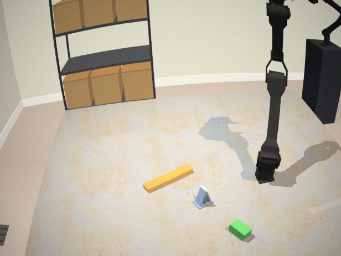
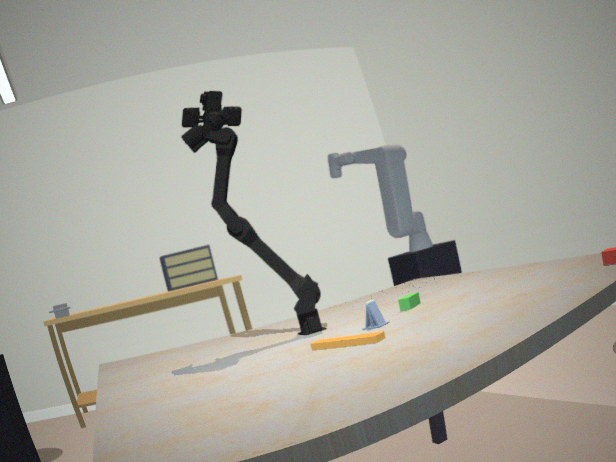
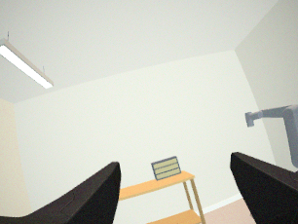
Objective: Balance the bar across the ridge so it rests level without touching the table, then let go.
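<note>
My gripper tip is 56 cm short of the orange bar, 2 cm to the right of it and 71 cm above it. Round my gripper tip: green block 37 cm ahead, 31 cm to the left, 70 cm below; then red block 95 cm ahead, 58 cm to the left, 70 cm below.
</note>
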